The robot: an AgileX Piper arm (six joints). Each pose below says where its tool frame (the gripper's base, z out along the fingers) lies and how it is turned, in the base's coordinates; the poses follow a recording.
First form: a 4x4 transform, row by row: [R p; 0 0 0 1], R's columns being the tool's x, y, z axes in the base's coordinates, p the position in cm. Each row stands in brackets.
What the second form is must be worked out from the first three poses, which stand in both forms.
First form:
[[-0.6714, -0.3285, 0.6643, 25.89], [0.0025, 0.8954, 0.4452, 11.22], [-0.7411, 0.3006, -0.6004, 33.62], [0, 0, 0, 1]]
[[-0.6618, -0.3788, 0.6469, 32.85], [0.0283, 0.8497, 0.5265, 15.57], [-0.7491, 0.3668, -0.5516, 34.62], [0, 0, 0, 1]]
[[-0.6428, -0.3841, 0.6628, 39.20], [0.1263, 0.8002, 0.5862, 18.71], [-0.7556, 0.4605, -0.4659, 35.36], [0, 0, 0, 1]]
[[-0.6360, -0.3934, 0.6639, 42.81], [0.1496, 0.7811, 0.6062, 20.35], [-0.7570, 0.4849, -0.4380, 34.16], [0, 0, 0, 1]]
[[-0.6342, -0.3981, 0.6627, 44.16], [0.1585, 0.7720, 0.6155, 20.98], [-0.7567, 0.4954, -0.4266, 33.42], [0, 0, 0, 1]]
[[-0.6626, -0.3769, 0.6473, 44.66], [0.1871, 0.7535, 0.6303, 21.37], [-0.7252, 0.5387, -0.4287, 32.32], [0, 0, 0, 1]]
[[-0.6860, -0.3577, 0.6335, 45.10], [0.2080, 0.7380, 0.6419, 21.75], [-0.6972, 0.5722, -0.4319, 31.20], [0, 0, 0, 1]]
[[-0.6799, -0.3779, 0.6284, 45.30], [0.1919, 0.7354, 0.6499, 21.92], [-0.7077, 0.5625, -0.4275, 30.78], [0, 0, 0, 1]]
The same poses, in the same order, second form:
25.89, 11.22, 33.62, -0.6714, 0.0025, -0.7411, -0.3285, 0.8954, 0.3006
32.85, 15.57, 34.62, -0.6618, 0.0283, -0.7491, -0.3788, 0.8497, 0.3668
39.20, 18.71, 35.36, -0.6428, 0.1263, -0.7556, -0.3841, 0.8002, 0.4605
42.81, 20.35, 34.16, -0.6360, 0.1496, -0.7570, -0.3934, 0.7811, 0.4849
44.16, 20.98, 33.42, -0.6342, 0.1585, -0.7567, -0.3981, 0.7720, 0.4954
44.66, 21.37, 32.32, -0.6626, 0.1871, -0.7252, -0.3769, 0.7535, 0.5387
45.10, 21.75, 31.20, -0.6860, 0.2080, -0.6972, -0.3577, 0.7380, 0.5722
45.30, 21.92, 30.78, -0.6799, 0.1919, -0.7077, -0.3779, 0.7354, 0.5625

